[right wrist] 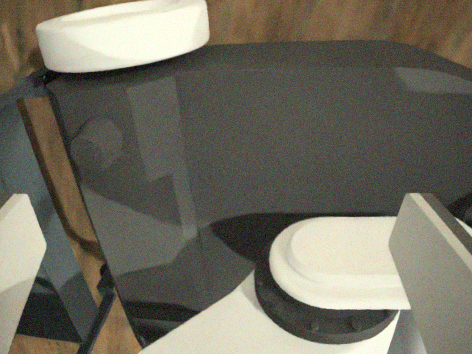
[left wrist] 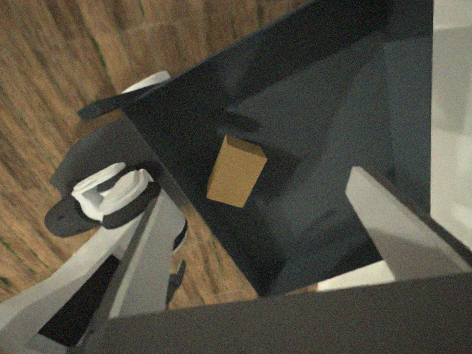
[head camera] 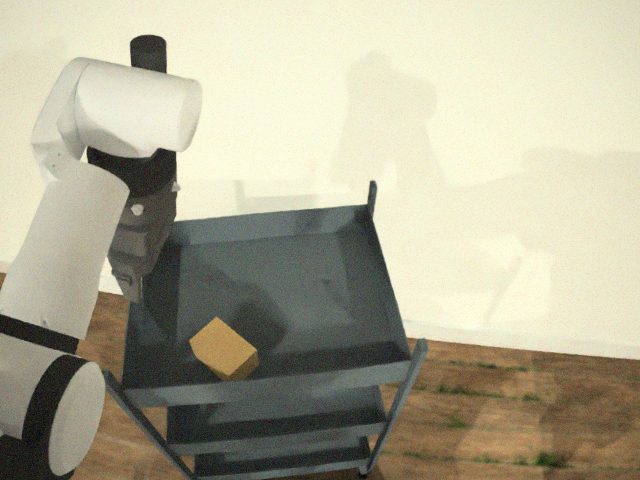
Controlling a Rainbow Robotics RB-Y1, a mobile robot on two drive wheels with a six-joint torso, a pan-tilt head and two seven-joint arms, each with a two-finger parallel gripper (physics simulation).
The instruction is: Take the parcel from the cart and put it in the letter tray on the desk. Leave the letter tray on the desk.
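Places are measured from the robot's base along level axes (x back, y right, z up), in centimetres.
Pixels of known places: left gripper, fingertip midpoint: [left wrist: 258,193] [head camera: 148,264]; right gripper, fingertip midpoint: [right wrist: 218,221] [left wrist: 171,264].
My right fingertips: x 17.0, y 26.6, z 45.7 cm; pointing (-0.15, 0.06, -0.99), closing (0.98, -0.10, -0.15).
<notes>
Behind a point stands the place of what it marks.
The parcel, an orange-tan box [head camera: 223,349] {z 71.4, x -22.7, y -7.7 cm} [left wrist: 238,172] {z 71.4, x -24.3, y -8.7 cm}, lies in the top tray of the grey-blue cart [head camera: 268,390] {z 69.1, x -16.2, y -1.5 cm} [left wrist: 320,150] {z 66.4, x -37.5, y -3.4 cm}, near the tray's lower left corner in the head camera. My left gripper [head camera: 135,299] [left wrist: 258,194] {z 87.9, x -27.0, y -15.3 cm} is open and empty. It is over the cart's left edge in the head camera, above and apart from the parcel. My right gripper [right wrist: 218,221] {z 45.7, x 17.0, y 26.6 cm} is open, with nothing between its fingers, above the robot's own dark base. The letter tray and the desk do not show in these views.
The cart has lower shelves [head camera: 279,434] {z 39.8, x -18.8, y -1.1 cm} and upright corner posts [head camera: 372,198] {z 75.5, x -48.2, y 20.5 cm} [head camera: 400,397] {z 60.6, x -15.5, y 20.0 cm}. A pale wall [head camera: 491,129] {z 82.2, x -58.8, y 47.5 cm} stands behind the cart. Wooden floor [head camera: 516,413] {z 0.2, x -26.1, y 70.8 cm} shows at the lower right. The robot's dark base [right wrist: 300,135] {z 17.0, x 20.2, y 15.3 cm} and a white round part [right wrist: 125,37] show in the right wrist view.
</notes>
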